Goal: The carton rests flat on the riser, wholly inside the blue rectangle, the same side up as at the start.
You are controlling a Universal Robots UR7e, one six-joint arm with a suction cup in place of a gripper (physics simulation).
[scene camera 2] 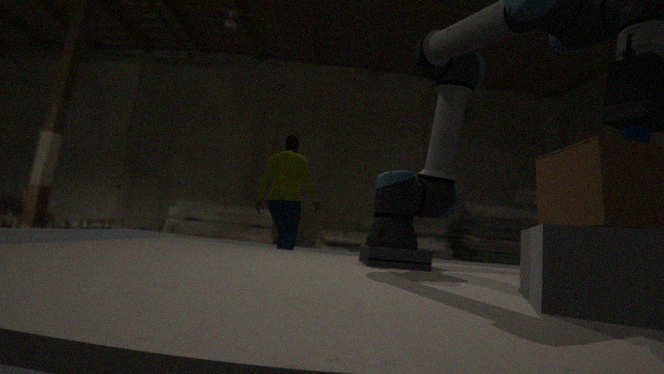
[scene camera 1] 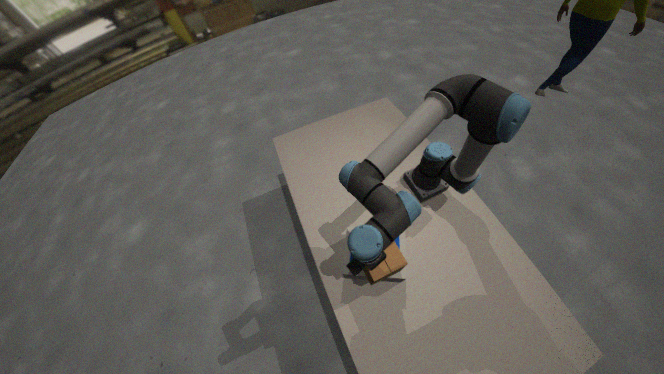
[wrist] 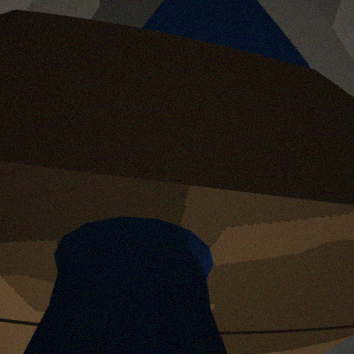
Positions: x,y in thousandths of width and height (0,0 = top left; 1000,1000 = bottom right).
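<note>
A brown carton (scene camera 2: 907,485) still rests on a grey riser (scene camera 2: 906,734). I see the carton in scene camera 1 (scene camera 1: 596,699) too, and in the wrist view (wrist: 685,422). The riser is likewise visible in scene camera 1 (scene camera 1: 525,689) and in the wrist view (wrist: 871,114). My suction cup (wrist: 352,784) is stuck to the brown carton.
</note>
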